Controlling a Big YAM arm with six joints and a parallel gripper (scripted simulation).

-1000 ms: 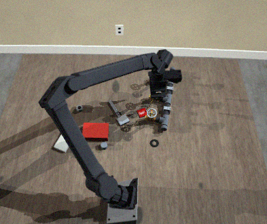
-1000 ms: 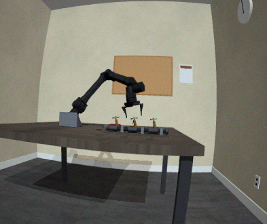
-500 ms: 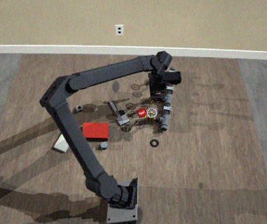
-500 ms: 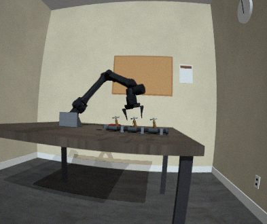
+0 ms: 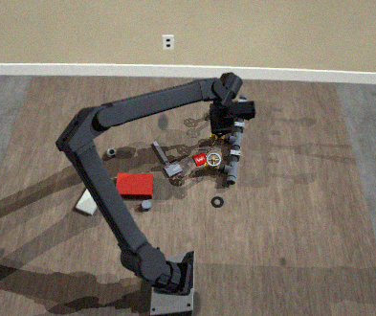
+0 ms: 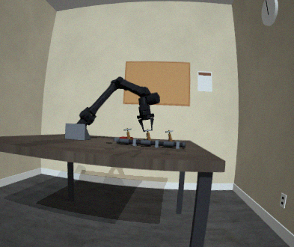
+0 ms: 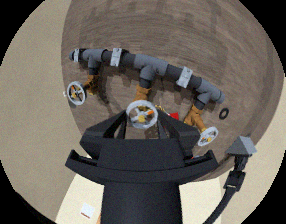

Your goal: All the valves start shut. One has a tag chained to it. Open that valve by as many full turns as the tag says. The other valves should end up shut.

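Now: the red tag 9 cm below my hand, 7 cm behind it and 4 cm to the left of it. Also, from my hand: grey hammer-like tool 17 cm to the left, 11 cm behind, 9 cm below; then small grey cylinder 29 cm behind, 20 cm to the left, 8 cm below; then red block 26 cm to the left, 23 cm behind, 8 cm below.
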